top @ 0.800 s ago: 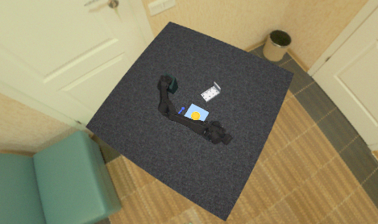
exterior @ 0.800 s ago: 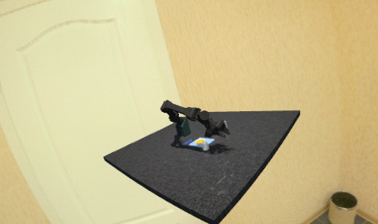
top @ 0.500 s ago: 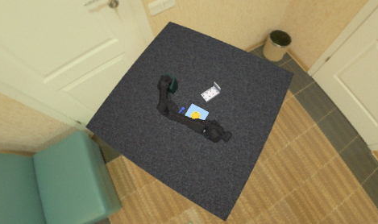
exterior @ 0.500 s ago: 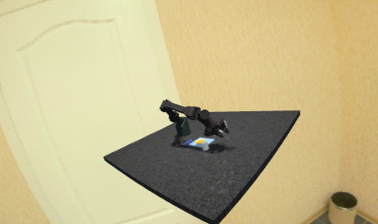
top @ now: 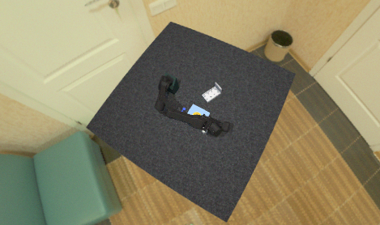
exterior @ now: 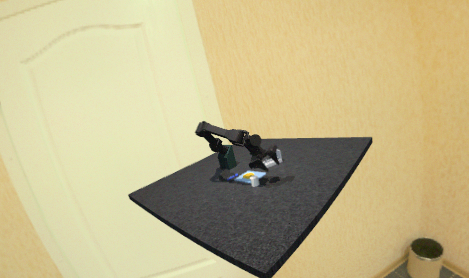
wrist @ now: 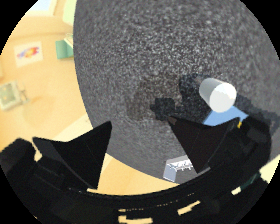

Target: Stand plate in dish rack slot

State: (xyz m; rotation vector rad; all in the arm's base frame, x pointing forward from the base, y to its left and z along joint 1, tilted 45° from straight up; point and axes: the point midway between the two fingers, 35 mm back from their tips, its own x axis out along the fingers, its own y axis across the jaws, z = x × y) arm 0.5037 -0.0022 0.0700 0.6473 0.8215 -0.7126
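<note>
My gripper tip is now 200 mm past the yellow plate, 30 mm to the left of it and 70 mm above it. The rest, counted from my gripper tip: light blue mat 210 mm behind, 20 mm to the right, 80 mm below; white cup 90 mm behind, 70 mm to the right, 60 mm below; grey dish rack 230 mm behind, 190 mm to the left, 60 mm below.
</note>
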